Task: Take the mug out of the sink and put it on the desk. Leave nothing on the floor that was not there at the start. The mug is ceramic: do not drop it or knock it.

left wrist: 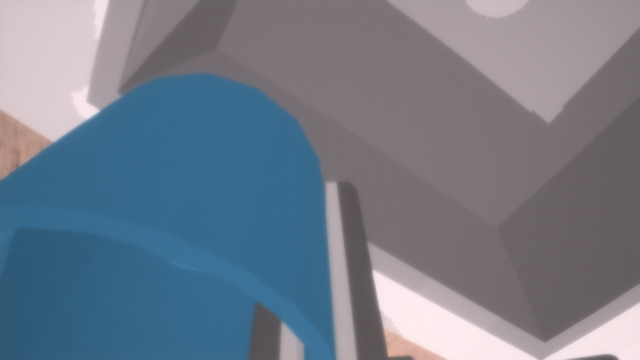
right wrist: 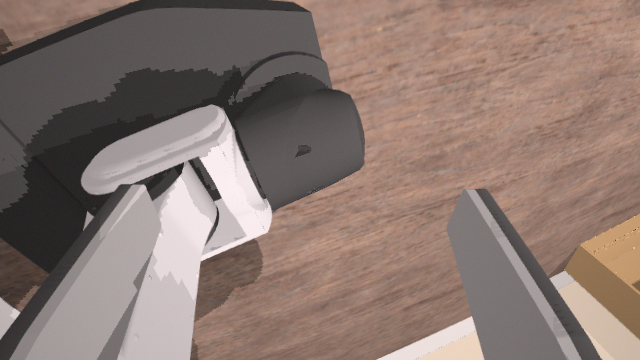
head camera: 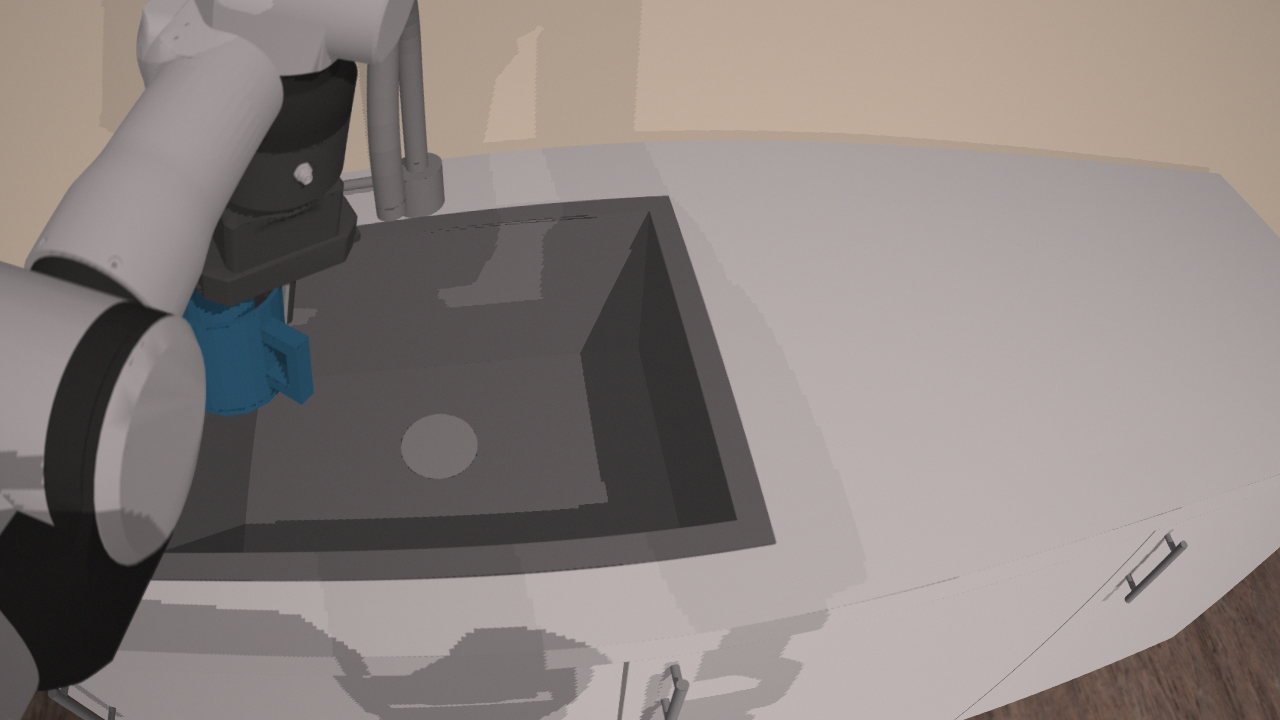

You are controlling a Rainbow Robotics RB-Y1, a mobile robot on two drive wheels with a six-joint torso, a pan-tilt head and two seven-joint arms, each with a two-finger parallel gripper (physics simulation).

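Frame: origin at the robot's base, x ahead, y left, z up, level; metres.
Seen in the pictures: left gripper, fingertip midpoint: (left wrist: 314,204); right gripper, fingertip midpoint: (right wrist: 305,207).
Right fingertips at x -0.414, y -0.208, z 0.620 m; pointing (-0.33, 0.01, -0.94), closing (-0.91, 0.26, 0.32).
Offsets run from my right fingertips to a thing's middle. "*": to the spot under its first point. Level surfaces: height alone.
The blue mug {dy +0.315, dx +0.864, dz +0.459 m} (head camera: 237,367) (left wrist: 200,150) is upright, with its handle towards the picture's right in the head view. My left gripper (head camera: 241,300) (left wrist: 314,204) is shut on the mug's wall, one finger inside the mug and one outside. The mug hangs over the left part of the grey sink (head camera: 704,358) (left wrist: 380,90), clear of the sink's floor. My forearm hides part of the mug and the sink's left side in the head view. My right gripper (right wrist: 305,207) is open and empty, with the floor and my base below it. No desk can be told for certain.
The white countertop {dz +0.291 m} (head camera: 984,313) extends right of the sink. The faucet (head camera: 422,183) stands behind the sink, close to my left wrist. Cabinet handles {* dy -0.547, dx +0.593, dz +0.126 m} (head camera: 1154,573) stick out in front. In the right wrist view, a tan box (right wrist: 610,285) lies at the lower right, near my right finger.
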